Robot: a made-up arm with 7 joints.
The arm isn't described. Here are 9 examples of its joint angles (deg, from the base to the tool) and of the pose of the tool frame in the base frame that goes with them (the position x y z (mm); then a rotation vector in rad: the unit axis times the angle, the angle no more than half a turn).
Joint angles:
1: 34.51 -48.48 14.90 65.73 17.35 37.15 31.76
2: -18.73 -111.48 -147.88 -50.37 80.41 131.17 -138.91
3: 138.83 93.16 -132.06 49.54 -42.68 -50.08 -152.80
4: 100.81 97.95 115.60 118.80 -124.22 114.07 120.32
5: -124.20 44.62 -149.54 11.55 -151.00 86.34 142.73
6: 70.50 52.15 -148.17 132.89 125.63 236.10 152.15
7: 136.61 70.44 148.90 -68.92 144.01 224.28 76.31
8: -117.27 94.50 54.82 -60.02 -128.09 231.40 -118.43
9: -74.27 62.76 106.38 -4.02 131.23 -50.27 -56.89
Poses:
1: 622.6 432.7 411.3 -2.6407 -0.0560 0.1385
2: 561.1 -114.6 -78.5 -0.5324 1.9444 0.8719
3: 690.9 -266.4 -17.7 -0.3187 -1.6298 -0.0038
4: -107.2 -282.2 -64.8 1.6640 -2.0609 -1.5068
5: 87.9 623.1 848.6 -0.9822 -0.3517 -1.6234
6: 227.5 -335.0 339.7 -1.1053 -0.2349 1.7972
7: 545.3 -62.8 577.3 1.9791 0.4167 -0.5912
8: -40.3 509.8 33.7 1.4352 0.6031 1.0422
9: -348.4 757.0 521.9 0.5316 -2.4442 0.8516
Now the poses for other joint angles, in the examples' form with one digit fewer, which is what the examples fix.
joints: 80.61 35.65 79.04 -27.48 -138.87 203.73 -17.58
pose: 148 -504 704 -1.650 -1.371 1.399
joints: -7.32 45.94 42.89 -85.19 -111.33 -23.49 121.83
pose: -523 -262 274 0.819 0.894 0.352
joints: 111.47 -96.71 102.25 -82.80 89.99 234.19 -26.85
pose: 122 624 296 0.863 -1.770 0.108
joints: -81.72 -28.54 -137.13 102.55 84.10 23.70 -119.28
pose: -401 96 671 1.095 -1.568 -0.314
